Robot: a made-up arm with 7 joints. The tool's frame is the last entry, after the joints. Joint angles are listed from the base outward.
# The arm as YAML. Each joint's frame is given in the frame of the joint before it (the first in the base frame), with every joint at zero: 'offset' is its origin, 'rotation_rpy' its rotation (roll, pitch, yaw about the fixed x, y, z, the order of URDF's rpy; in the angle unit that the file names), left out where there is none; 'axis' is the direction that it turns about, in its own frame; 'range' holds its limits. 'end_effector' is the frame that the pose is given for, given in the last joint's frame.
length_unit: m
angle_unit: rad
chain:
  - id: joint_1
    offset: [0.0, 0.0, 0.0]
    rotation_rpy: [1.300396, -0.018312, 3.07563]
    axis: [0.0, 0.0, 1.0]
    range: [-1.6, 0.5]
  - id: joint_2
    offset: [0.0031, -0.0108, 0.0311]
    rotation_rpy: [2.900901, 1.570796, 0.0]
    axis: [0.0, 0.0, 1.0]
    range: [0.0, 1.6]
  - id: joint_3
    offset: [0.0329, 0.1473, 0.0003]
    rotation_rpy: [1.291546, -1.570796, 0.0]
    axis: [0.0, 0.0, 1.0]
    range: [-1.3, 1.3]
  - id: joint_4
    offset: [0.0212, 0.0, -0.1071]
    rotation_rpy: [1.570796, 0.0, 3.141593]
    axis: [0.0, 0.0, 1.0]
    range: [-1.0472, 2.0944]
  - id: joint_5
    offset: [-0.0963, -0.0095, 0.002]
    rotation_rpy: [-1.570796, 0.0, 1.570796]
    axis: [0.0, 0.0, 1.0]
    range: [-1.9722, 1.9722]
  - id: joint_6
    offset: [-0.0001, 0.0, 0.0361]
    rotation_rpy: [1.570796, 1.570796, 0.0]
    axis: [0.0, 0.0, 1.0]
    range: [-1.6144, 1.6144]
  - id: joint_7
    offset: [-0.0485, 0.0, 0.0]
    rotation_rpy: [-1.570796, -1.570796, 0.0]
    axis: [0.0, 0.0, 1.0]
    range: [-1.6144, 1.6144]
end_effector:
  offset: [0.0, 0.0, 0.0]
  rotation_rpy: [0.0, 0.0, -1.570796]
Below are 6 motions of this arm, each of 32 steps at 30 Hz.
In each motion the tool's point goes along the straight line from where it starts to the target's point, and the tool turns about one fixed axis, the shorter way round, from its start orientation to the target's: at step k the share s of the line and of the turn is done. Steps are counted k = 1, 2, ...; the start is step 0. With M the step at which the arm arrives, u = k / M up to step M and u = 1 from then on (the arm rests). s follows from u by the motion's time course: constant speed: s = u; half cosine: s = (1 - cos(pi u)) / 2; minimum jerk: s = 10 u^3 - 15 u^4 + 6 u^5.
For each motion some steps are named. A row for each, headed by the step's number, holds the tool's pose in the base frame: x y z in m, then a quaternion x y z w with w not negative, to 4 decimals.
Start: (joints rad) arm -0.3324 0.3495 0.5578 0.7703 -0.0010 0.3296 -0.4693
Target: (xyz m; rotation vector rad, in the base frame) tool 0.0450 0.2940 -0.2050 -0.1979 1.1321 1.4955
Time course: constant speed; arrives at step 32
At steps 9, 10, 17, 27, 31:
9: 0.1249 0.2475 -0.3049 -0.0958 0.4563 0.2457 0.8498
10: 0.1214 0.2496 -0.3006 -0.0957 0.4599 0.2648 0.8421
17: 0.0971 0.2637 -0.2702 -0.0944 0.4792 0.3948 0.7782
27: 0.0624 0.2839 -0.2267 -0.0891 0.4889 0.5653 0.6584
31: 0.0485 0.2920 -0.2093 -0.0858 0.4869 0.6270 0.6021

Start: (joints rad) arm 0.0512 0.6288 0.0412 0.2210 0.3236 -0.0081 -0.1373
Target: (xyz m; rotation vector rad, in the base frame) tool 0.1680 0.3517 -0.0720 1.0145 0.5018 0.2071
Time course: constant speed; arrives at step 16
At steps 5, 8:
5: 0.1303 0.2688 -0.2184 0.4519 0.2585 -0.0282 0.8533
8: 0.1406 0.2914 -0.1785 0.4603 0.2531 0.0062 0.8509

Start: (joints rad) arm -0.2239 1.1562 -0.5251 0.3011 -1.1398 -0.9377 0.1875
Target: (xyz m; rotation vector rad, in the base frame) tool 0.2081 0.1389 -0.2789 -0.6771 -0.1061 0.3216
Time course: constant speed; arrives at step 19
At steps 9, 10, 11, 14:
9: 0.1950 0.2108 -0.2239 -0.1435 -0.1095 0.1106 0.9773
10: 0.1963 0.2036 -0.2294 -0.1626 -0.1039 0.1155 0.9744
11: 0.1976 0.1964 -0.2349 -0.1817 -0.0982 0.1204 0.9710
14: 0.2015 0.1748 -0.2514 -0.2383 -0.0811 0.1345 0.9584

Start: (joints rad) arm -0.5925 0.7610 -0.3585 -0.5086 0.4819 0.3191 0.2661
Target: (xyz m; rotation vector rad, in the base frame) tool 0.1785 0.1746 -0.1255 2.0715 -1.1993 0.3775
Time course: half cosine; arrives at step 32
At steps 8, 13, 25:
8: 0.2336 0.1044 -0.1105 0.5563 -0.3620 0.0305 0.7473
13: 0.2201 0.1215 -0.1142 0.6311 -0.3961 0.0605 0.6641
25: 0.1858 0.1653 -0.1235 0.7781 -0.4560 0.1320 0.4114

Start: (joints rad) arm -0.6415 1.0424 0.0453 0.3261 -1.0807 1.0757 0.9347
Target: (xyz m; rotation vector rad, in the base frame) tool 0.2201 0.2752 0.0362 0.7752 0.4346 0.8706
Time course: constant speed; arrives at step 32
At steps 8, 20, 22, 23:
8: 0.2562 0.2727 -0.0772 0.1776 0.3520 0.4288 0.8128
20: 0.2382 0.2740 -0.0205 0.2723 0.2798 0.4213 0.8186
22: 0.2352 0.2742 -0.0110 0.2877 0.2673 0.4194 0.8184
23: 0.2337 0.2743 -0.0063 0.2954 0.2611 0.4185 0.8182

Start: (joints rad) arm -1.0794 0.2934 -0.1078 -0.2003 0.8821 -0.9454 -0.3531
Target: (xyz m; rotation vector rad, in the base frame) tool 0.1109 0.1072 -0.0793 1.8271 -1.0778 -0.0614
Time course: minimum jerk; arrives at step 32
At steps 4, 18, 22, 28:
4: 0.2764 -0.0146 -0.0274 0.5900 -0.6749 -0.2188 0.3853
18: 0.1755 0.0597 -0.0590 0.6990 -0.5423 -0.1026 0.4547
22: 0.1412 0.0849 -0.0698 0.7287 -0.4909 -0.0617 0.4735
28: 0.1136 0.1052 -0.0785 0.7496 -0.4476 -0.0285 0.4867

